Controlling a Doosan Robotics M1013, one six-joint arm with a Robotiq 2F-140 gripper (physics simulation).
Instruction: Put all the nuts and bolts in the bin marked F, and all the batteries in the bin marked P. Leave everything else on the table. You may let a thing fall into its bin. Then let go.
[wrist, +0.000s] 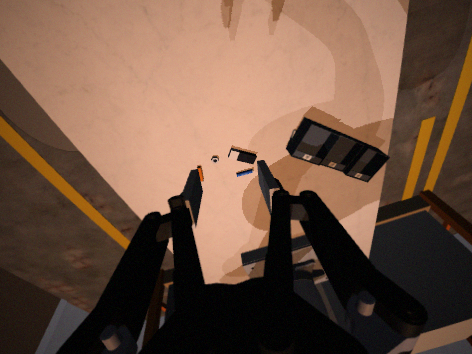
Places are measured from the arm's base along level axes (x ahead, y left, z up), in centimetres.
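Where they show: gripper, between the fingertips: (229, 176).
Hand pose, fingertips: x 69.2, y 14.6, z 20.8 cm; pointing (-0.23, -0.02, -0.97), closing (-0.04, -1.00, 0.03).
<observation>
After its pixels a point has its place.
My gripper (229, 176) {y 14.6, x 69.2, z 20.8 cm} is open, its fingers high above the pale table (150, 100) {y 27.8, x 72.2, z -4.7 cm}, with nothing between them that I can see held. A small nut-like ring (215, 159) {y 17.9, x 56.3, z -4.0 cm} lies on the table, seen just beyond the fingertips. A short blue cylinder (245, 172) {y 11.2, x 50.9, z -3.8 cm}, like a battery, shows between the fingertips. A thin orange piece (200, 173) {y 22.3, x 53.3, z -3.7 cm} shows beside the left fingertip, partly hidden by it. A black bin block with three compartments (320, 142) {y -7.8, x 55.9, z -3.5 cm} stands to the right. Each compartment has a small pale label, too small to read.
A small dark block with a pale end (246, 156) {y 10.5, x 55.8, z -3.4 cm} lies beside the blue cylinder. A dark grey surface with a brown frame (425, 250) is at the lower right. Yellow floor lines (65, 187) run past the table's edges. Arm shadows cross the table.
</observation>
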